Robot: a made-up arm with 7 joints.
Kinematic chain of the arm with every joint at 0, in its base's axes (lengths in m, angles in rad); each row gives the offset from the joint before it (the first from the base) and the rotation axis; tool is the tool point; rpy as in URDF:
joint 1: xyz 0 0 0.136 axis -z
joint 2: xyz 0 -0.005 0.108 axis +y
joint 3: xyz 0 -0.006 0.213 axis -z
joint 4: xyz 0 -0.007 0.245 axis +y
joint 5: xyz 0 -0.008 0.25 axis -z
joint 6: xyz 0 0 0.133 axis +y
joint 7: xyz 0 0 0.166 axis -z
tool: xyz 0 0 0 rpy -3.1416 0 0
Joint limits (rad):
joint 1: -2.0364..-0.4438
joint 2: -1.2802..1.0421
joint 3: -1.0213..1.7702
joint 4: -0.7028..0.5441
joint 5: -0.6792..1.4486
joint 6: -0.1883..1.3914
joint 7: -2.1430..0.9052
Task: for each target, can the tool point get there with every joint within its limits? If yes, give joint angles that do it. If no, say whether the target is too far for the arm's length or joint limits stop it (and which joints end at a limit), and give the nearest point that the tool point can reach.
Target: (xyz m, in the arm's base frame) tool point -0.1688 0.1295 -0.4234
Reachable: no: joint limits stop it (at a limit: joint 1, joint 2, joint 4, joint 6) | nearest point -0.3991 0.6989 0.3085 | short by 0.955 m
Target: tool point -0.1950 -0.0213 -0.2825
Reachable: no: joint limits stop it (at a limit: joint 1, joint 2, joint 4, joint 5, joint 6) | nearest point -0.7717 -0.3334 0.1771 | short by 0.801 m
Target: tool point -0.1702 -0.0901 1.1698
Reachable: yes | joints -0.8882 -0.3143 -0.6239 0.0268 -0.1220 0.9396 -1.7638
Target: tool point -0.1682 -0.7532 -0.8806
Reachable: no: too far | nearest point -0.2020 -0.9046 0.1277 | short by 1.020 m
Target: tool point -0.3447 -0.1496 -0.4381
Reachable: no: joint limits stop it (at a limit: joint 1, joint 2, joint 4, joint 5, joint 6) | nearest point -0.7588 -0.3623 0.1746 | short by 0.769 m
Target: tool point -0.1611 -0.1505 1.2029
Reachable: yes | joints -1.5372 -0.0582 1.0430 -0.4465 -0.2840 0.2804 -1.6154
